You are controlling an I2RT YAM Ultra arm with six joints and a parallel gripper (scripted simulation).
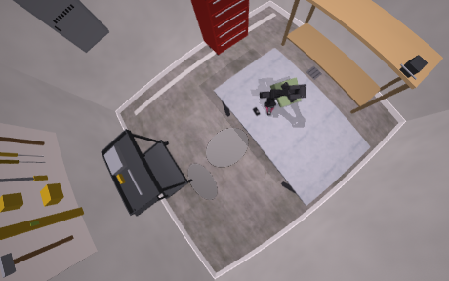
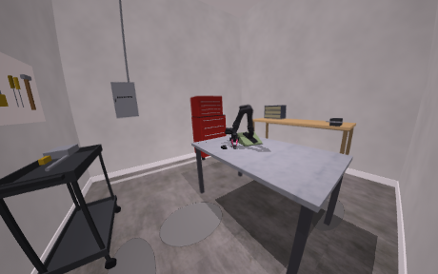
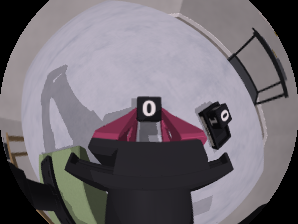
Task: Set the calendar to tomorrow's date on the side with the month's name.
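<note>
My hand is 10 mm to the right of the black calendar cube and 10 mm above it.
</note>
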